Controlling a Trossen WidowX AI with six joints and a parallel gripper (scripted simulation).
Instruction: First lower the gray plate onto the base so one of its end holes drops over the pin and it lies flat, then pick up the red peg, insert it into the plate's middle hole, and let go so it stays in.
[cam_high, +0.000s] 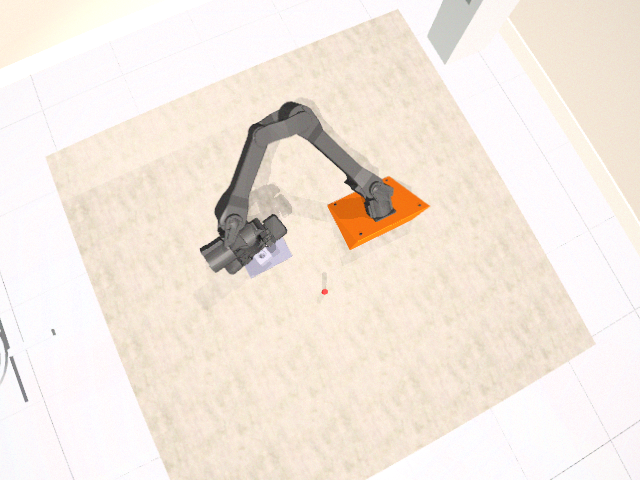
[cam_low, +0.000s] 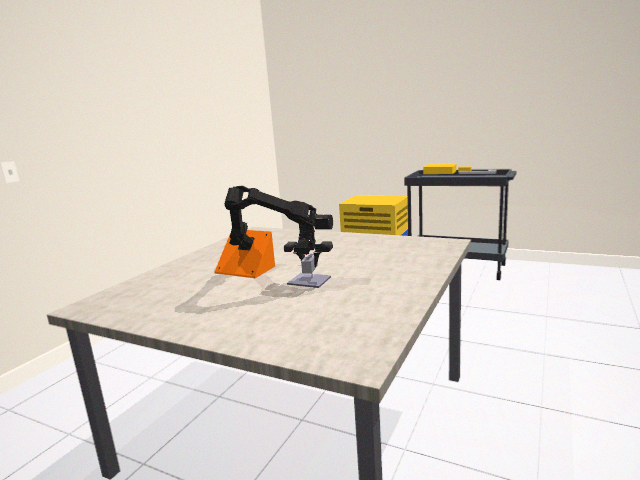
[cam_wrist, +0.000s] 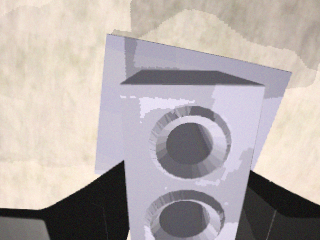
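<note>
My gripper tip is 120 mm past the red peg, 190 mm to the right of it and 20 mm above it. The rest, counted from my gripper tip: gray plate: 30 mm above.
</note>
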